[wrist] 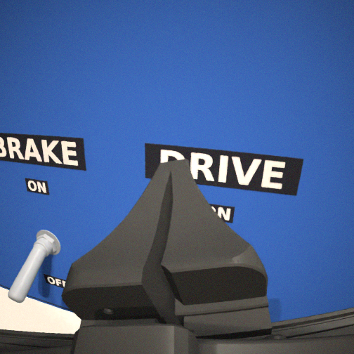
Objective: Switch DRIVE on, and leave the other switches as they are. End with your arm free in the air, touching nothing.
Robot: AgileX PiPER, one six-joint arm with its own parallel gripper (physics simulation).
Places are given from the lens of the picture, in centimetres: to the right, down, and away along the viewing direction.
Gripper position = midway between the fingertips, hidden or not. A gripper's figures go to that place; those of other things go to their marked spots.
my gripper (pixel 176 177): 0, 0, 13
blue switch panel (pixel 252 101): 4, -4, 13
